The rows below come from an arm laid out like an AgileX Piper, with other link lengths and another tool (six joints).
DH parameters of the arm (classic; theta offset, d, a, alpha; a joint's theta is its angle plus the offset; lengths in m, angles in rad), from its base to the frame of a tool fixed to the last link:
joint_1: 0 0.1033 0 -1.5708
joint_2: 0.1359 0 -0.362 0
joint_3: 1.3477 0 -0.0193 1.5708
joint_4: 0 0.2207 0 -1.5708
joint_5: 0 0 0 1.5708
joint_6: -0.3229 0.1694 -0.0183 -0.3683
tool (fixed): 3.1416 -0.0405 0 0
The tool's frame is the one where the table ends.
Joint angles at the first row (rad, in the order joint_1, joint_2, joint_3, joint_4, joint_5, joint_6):
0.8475, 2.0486, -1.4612, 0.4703, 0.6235, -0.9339
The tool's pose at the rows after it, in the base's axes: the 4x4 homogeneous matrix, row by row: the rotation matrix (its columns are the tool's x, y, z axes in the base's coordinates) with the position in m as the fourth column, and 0 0 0 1 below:
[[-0.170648 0.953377 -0.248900 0.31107], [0.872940 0.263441 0.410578 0.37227], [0.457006 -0.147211 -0.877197 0.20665], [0 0 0 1]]
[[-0.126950 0.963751 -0.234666 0.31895], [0.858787 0.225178 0.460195 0.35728], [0.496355 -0.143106 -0.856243 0.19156], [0 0 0 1]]
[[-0.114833 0.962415 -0.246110 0.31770], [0.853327 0.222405 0.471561 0.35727], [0.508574 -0.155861 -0.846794 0.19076], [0 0 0 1]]
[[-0.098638 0.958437 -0.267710 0.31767], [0.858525 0.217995 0.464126 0.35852], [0.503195 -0.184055 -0.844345 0.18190], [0 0 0 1]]
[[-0.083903 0.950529 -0.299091 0.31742], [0.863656 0.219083 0.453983 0.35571], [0.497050 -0.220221 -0.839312 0.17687], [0 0 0 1]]
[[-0.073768 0.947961 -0.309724 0.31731], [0.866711 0.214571 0.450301 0.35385], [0.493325 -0.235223 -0.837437 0.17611], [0 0 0 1]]
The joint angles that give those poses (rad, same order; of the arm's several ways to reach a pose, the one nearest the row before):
0.7969, 2.0404, -1.4448, 0.4287, 0.6591, -0.8827
0.7564, 2.0404, -1.3510, 0.5623, 0.5603, -1.0037
0.7545, 2.0404, -1.3440, 0.5951, 0.5622, -1.0214
0.7545, 2.0587, -1.3440, 0.6047, 0.5713, -1.0196
0.7451, 2.0669, -1.3440, 0.6131, 0.6032, -1.0232
0.7410, 2.0669, -1.3440, 0.6100, 0.6174, -1.0142

